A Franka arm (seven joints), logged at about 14 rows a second.
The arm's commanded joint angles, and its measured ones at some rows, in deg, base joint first. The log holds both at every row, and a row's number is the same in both.
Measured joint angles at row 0:
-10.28, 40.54, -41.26, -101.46, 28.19, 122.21, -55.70
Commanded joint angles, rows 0 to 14:
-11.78, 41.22, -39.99, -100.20, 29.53, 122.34, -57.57
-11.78, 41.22, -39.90, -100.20, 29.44, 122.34, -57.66
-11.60, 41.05, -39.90, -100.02, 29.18, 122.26, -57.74
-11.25, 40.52, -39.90, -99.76, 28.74, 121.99, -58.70
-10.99, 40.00, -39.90, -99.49, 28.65, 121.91, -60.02
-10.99, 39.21, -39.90, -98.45, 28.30, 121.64, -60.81
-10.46, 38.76, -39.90, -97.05, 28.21, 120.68, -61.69
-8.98, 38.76, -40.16, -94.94, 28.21, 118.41, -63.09
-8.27, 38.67, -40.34, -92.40, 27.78, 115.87, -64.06
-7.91, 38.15, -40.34, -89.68, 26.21, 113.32, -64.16
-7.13, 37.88, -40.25, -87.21, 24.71, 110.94, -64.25
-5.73, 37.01, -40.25, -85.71, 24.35, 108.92, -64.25
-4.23, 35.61, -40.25, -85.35, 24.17, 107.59, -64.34
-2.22, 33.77, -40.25, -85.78, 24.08, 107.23, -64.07
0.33, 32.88, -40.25, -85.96, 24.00, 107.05, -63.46
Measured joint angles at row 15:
-3.26, 35.93, -40.11, -85.06, 25.22, 108.54, -63.26
